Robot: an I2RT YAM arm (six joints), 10 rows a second.
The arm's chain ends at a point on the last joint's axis. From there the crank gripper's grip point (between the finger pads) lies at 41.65 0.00 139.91 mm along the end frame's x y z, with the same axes.
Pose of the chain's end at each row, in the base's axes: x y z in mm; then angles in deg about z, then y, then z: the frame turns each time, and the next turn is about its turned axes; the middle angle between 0 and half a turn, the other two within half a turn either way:
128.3, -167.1, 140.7, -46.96, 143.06, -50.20
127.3, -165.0, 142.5, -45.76, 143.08, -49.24
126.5, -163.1, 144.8, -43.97, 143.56, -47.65
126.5, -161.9, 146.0, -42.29, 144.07, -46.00
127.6, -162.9, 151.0, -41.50, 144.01, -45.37
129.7, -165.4, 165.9, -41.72, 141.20, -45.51
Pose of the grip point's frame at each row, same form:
147.8, -234.8, 12.9, -46.96, 143.06, -50.20
148.2, -231.6, 14.3, -45.76, 143.08, -49.24
148.7, -227.3, 15.6, -43.97, 143.56, -47.65
149.7, -223.5, 15.7, -42.29, 144.07, -46.00
151.8, -223.9, 20.6, -41.50, 144.01, -45.37
158.4, -230.8, 38.6, -41.72, 141.20, -45.51

